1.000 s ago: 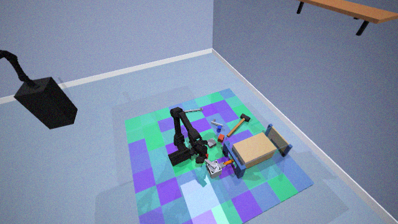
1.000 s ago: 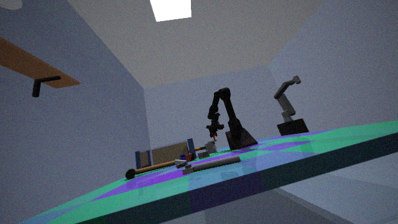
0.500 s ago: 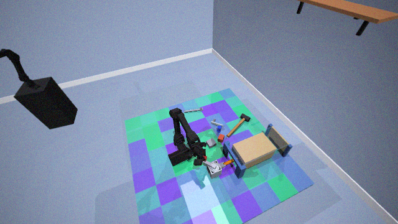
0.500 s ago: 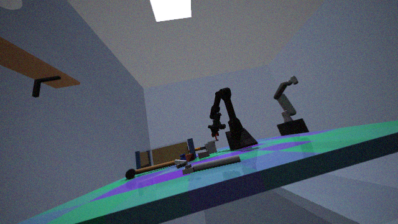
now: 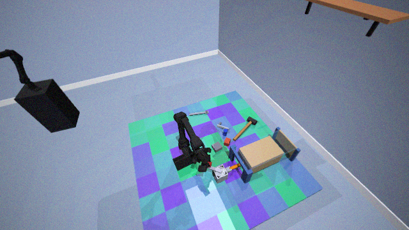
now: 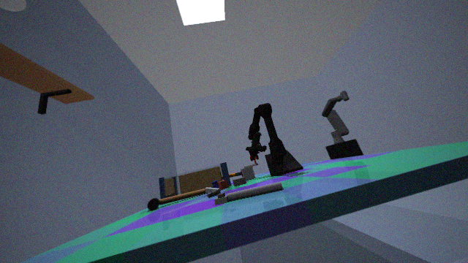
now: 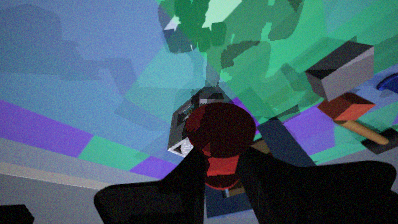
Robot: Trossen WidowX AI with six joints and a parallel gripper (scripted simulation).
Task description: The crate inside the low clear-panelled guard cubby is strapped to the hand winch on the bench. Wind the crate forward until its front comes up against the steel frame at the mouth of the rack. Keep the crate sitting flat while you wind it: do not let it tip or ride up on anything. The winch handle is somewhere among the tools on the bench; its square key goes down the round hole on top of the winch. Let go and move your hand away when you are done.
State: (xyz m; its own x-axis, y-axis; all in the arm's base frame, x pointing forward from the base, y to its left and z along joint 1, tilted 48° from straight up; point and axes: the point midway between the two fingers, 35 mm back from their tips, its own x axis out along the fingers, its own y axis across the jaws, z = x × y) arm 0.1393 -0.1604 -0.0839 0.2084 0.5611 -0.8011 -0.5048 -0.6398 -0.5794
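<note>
Now: the red-knobbed crank handle 3 cm below my gripper tip, 2 cm ahead of it and 1 cm to the right of it. Also, from my gripper tip: blue steel frame 22 cm ahead, 4 cm to the right, 3 cm below; then dark red knob 1 cm to the left, 1 cm behind; then grey hand winch 10 cm below, 6 cm to the right, 5 cm ahead.
</note>
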